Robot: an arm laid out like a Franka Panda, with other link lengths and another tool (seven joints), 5 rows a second.
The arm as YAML. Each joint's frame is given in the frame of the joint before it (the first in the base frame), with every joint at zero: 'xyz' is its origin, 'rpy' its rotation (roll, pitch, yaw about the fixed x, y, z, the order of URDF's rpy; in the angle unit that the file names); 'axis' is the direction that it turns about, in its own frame. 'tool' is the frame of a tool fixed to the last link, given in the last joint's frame.
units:
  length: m
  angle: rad
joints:
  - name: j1
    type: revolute
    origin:
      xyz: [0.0, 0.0, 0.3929]
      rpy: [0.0, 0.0, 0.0]
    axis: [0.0, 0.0, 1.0]
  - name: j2
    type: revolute
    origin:
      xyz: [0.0, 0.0, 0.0]
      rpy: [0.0, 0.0, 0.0]
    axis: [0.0, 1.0, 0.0]
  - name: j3
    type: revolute
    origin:
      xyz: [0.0, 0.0, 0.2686]
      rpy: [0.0, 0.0, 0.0]
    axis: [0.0, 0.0, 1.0]
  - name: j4
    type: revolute
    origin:
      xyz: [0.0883, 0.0, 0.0]
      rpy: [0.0, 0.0, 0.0]
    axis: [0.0, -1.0, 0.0]
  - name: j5
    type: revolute
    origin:
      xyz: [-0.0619, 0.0, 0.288]
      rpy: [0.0, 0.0, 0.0]
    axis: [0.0, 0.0, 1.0]
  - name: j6
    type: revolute
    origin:
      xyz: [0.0, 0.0, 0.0]
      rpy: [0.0, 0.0, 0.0]
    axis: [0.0, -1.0, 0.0]
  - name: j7
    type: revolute
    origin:
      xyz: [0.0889, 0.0, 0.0]
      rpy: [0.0, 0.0, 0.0]
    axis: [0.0, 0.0, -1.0]
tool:
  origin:
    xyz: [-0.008, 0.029, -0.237]
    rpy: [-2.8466, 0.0, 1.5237]
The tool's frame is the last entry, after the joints.
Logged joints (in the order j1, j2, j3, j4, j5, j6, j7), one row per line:
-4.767 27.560 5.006 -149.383 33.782 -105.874 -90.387
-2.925 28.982 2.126 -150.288 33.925 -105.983 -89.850
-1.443 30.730 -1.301 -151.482 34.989 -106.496 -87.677
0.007 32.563 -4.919 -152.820 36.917 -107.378 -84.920
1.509 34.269 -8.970 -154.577 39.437 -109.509 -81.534
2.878 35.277 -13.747 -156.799 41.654 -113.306 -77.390
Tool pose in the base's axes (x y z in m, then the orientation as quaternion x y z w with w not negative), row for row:
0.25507 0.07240 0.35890 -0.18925 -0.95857 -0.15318 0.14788
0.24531 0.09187 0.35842 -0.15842 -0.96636 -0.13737 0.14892
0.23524 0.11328 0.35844 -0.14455 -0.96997 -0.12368 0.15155
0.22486 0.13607 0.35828 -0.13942 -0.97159 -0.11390 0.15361
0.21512 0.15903 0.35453 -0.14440 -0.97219 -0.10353 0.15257
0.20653 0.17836 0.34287 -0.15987 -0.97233 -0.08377 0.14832
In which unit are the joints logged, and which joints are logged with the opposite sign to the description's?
The joints are logged in degrees. Opposite sign: j2, j3, j6.
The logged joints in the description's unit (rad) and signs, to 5 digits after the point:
-0.08320 -0.48101 -0.08737 -2.60723 0.58961 1.84785 -1.57755
-0.05105 -0.50583 -0.03711 -2.62302 0.59210 1.84975 -1.56818
-0.02519 -0.53634 0.02271 -2.64386 0.61067 1.85871 -1.53025
0.00012 -0.56833 0.08585 -2.66721 0.64432 1.87410 -1.48213
0.02634 -0.59811 0.15656 -2.69788 0.68831 1.91129 -1.42304
0.05023 -0.61570 0.23993 -2.73666 0.72700 1.97756 -1.35071

